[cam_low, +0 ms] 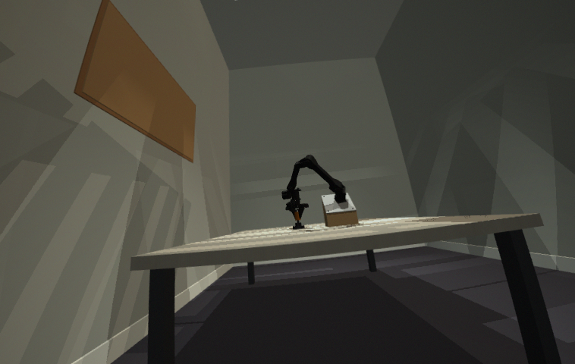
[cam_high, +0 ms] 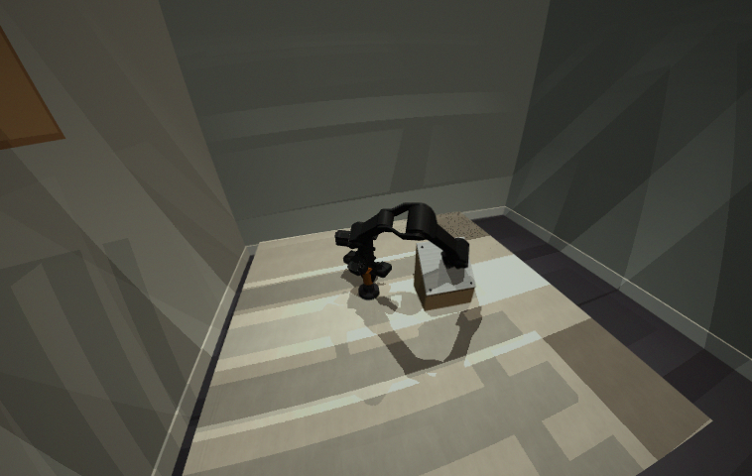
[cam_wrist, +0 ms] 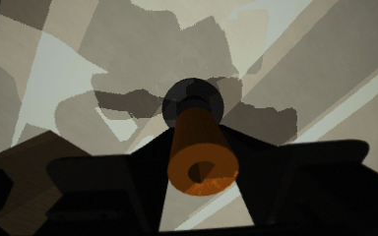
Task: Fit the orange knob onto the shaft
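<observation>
The orange knob lies 2 cm above my gripper tip. Round my gripper tip: dark round pedestal 4 cm below.
</observation>
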